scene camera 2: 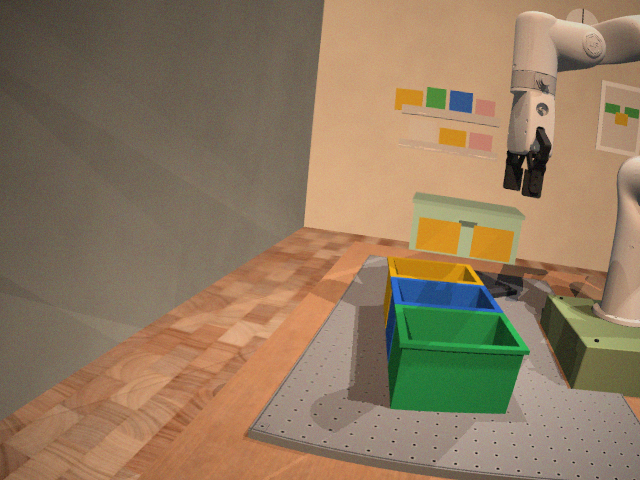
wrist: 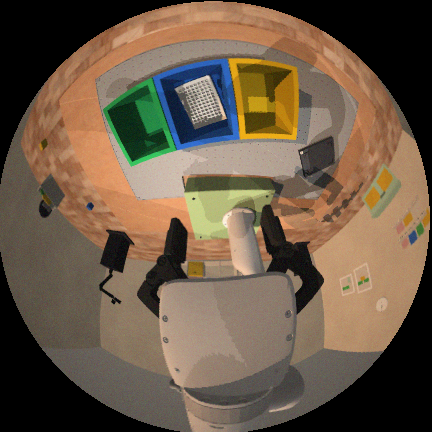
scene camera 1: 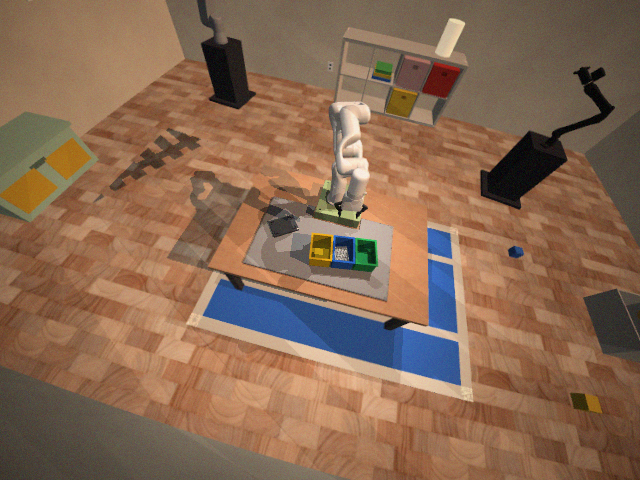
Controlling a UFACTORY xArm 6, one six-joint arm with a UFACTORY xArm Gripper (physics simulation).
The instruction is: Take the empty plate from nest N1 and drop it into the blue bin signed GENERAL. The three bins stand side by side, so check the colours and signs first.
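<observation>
The gripper [scene camera 2: 520,193] is visible. The wrist view shows the gripper [wrist: 220,218] too, along with a pale gridded plate [wrist: 199,98] and a dark nest [wrist: 320,153].
</observation>
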